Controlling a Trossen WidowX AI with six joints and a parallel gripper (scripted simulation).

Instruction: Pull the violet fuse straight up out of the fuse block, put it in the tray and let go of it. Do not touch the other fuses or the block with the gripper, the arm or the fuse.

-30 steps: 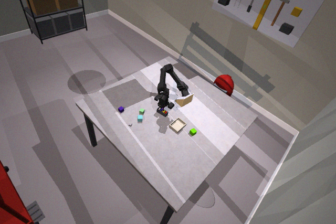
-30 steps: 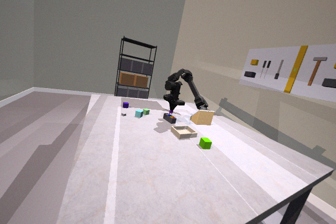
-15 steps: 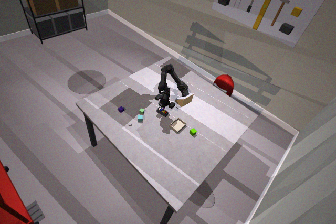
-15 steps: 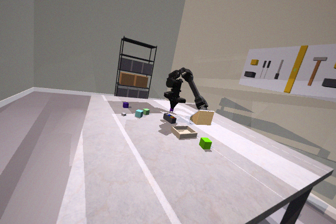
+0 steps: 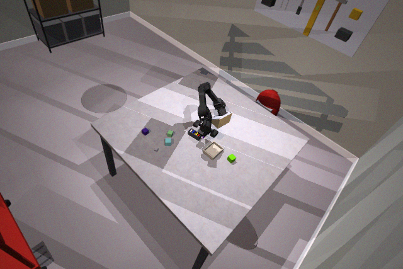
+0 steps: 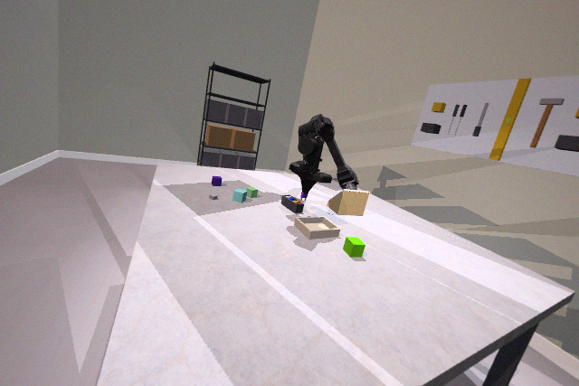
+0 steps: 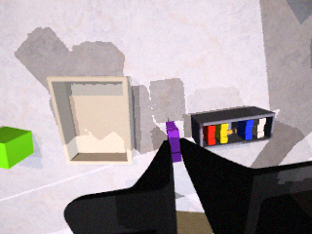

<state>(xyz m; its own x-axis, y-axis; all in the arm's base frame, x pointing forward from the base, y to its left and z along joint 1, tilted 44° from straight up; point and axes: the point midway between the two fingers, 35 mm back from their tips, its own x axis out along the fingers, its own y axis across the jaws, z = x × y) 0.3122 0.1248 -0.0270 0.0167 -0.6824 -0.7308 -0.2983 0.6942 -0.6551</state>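
Right now the shallow beige tray is 100 mm to the left of my gripper tip, 100 mm below it and 30 mm behind it. Also, from my gripper tip: red fuse (80 mm below, 70 mm to the right, 10 mm behind); violet fuse (10 mm below); yellow fuse (80 mm to the right, 80 mm below, 10 mm behind).
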